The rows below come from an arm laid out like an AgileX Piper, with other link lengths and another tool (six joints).
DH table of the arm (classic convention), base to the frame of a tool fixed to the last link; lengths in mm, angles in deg. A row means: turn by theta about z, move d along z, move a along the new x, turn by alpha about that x. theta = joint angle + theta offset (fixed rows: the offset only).
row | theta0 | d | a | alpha
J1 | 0 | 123 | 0 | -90
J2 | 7.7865 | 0 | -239.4 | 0
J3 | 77.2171 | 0 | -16.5 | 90
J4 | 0 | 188.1 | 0 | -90
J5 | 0 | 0 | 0 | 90
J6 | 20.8 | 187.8 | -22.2 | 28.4
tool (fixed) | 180 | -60.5 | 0 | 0
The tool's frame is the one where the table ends.
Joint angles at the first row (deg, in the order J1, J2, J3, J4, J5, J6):
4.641, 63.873, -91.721, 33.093, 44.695, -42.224
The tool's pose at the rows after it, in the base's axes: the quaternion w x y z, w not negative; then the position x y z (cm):
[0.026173, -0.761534, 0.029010, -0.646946, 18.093, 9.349, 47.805]
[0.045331, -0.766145, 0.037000, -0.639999, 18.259, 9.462, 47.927]
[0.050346, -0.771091, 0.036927, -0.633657, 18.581, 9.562, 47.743]
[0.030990, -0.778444, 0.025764, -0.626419, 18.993, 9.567, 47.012]
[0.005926, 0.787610, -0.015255, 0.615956, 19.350, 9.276, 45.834]
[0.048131, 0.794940, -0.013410, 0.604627, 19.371, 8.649, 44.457]
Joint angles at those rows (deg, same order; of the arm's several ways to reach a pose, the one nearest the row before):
4.637, 63.806, -91.723, 34.767, 45.123, -41.196
4.637, 64.246, -91.723, 36.475, 44.989, -40.247
4.640, 64.863, -91.721, 37.059, 45.235, -40.145
4.639, 65.381, -91.564, 35.163, 46.389, -40.654
4.641, 65.225, -90.564, 30.837, 47.661, -40.466
4.640, 63.765, -87.963, 25.384, 48.088, -39.295

